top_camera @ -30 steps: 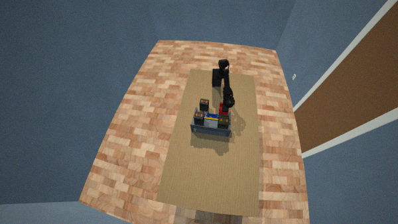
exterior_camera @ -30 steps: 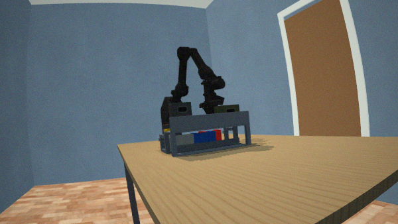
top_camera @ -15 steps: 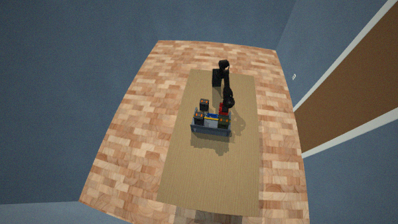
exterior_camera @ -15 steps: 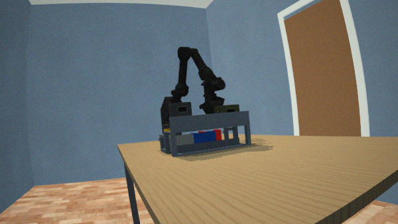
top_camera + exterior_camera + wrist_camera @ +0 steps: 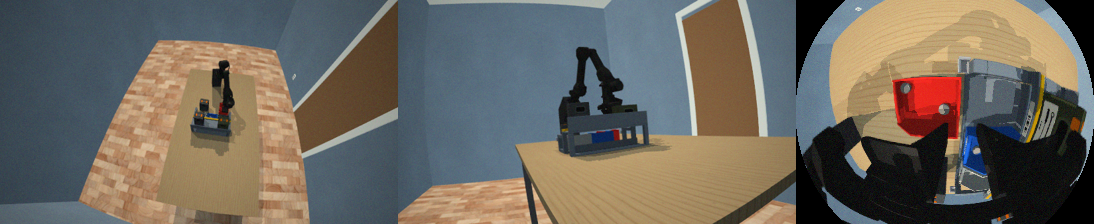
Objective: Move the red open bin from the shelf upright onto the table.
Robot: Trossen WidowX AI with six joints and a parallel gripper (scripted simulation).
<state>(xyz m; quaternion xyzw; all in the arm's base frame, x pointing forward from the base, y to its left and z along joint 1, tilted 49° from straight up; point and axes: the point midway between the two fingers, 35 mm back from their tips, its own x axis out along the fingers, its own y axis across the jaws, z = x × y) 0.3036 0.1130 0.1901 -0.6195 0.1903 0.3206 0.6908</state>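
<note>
Right now my hand is 12 cm above the red bin, 6 cm past it and 1 cm to the left of it. The rest, counted from my hand: blue bin 12 cm ahead, 11 cm below, 9 cm to the right; grey bin 20 cm to the right, 14 cm ahead, 11 cm below.
</note>
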